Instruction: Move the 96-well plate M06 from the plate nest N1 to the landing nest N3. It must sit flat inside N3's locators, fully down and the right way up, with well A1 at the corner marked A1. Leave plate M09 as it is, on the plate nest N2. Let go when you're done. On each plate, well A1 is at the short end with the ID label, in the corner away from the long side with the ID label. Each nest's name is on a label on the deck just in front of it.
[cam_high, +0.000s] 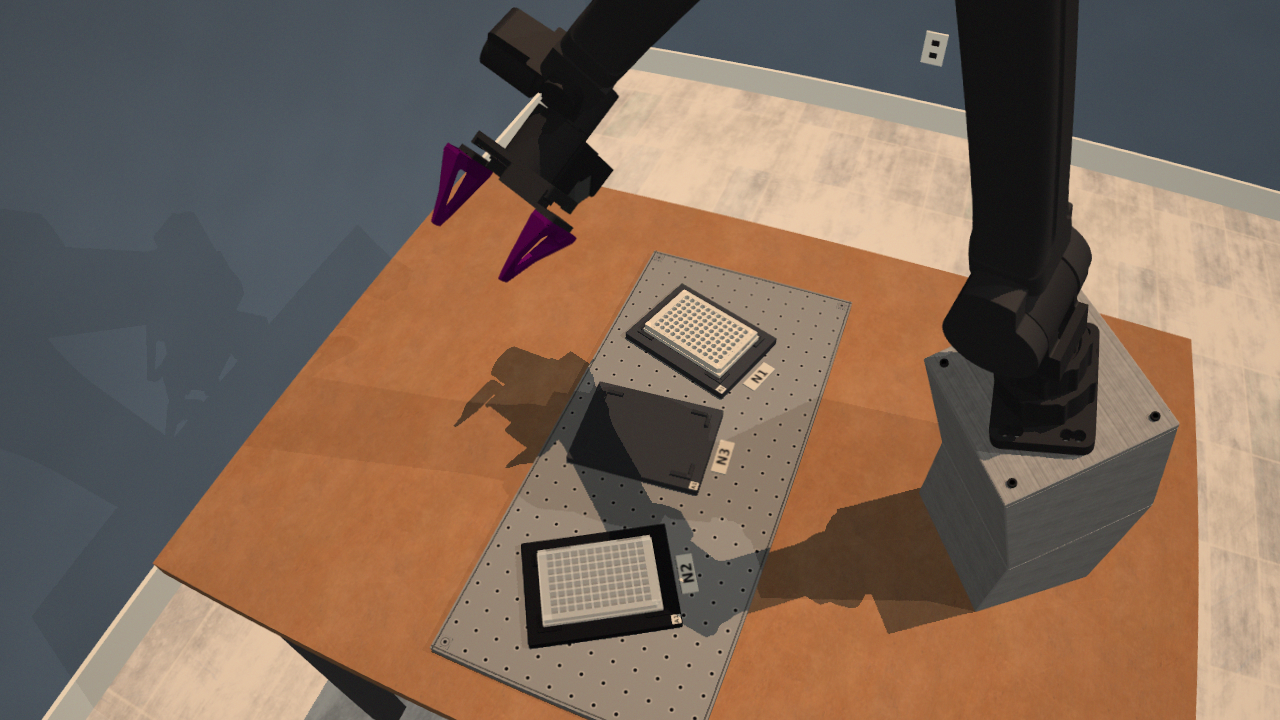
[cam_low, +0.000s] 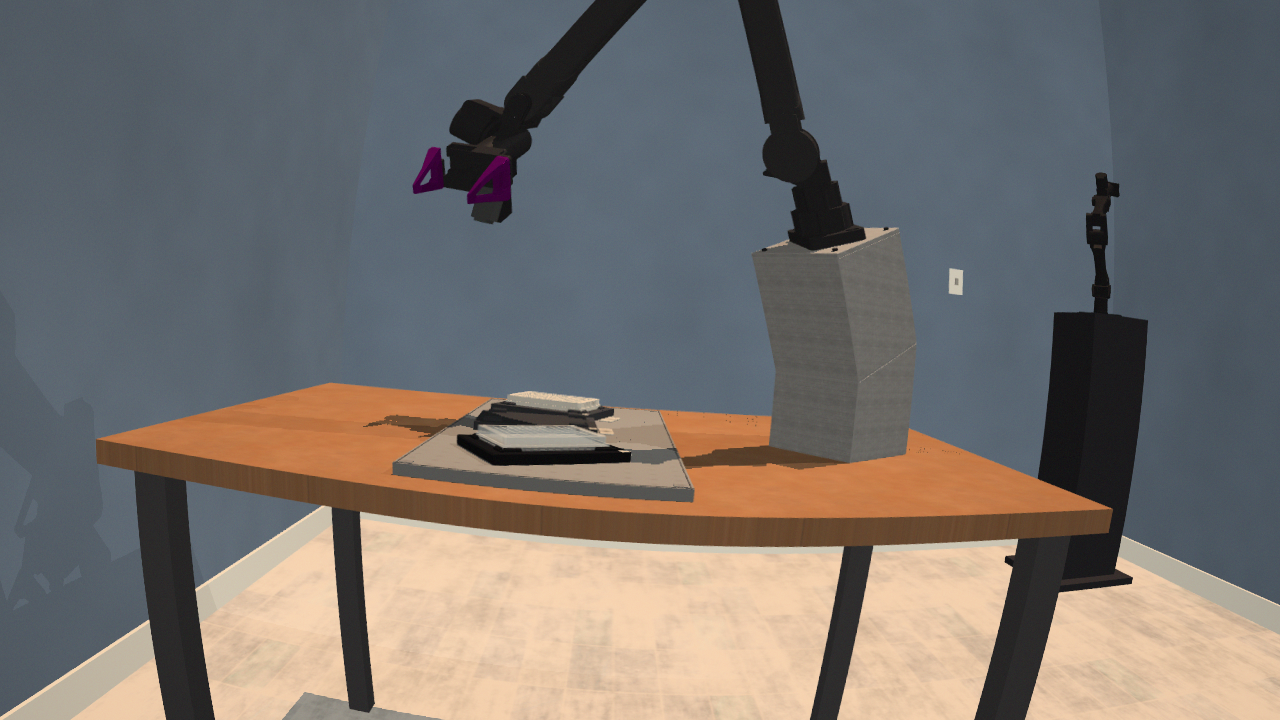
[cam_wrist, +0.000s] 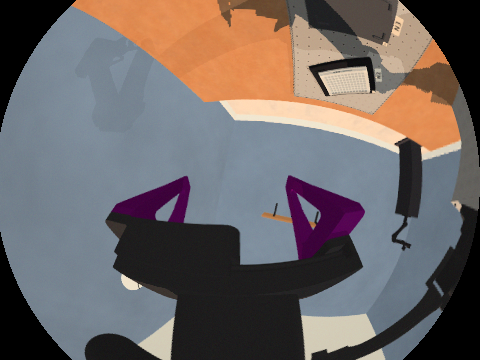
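Now: the plate M06 30 cm below my hand, 22 cm to the right of it and 16 cm behind it. The rest, counted from my hand: plate M09: 30 cm below, 17 cm behind, 16 cm to the left; then landing nest N3: 31 cm below, 15 cm behind, 4 cm to the right; then plate nest N1: 31 cm below, 22 cm to the right, 16 cm behind.
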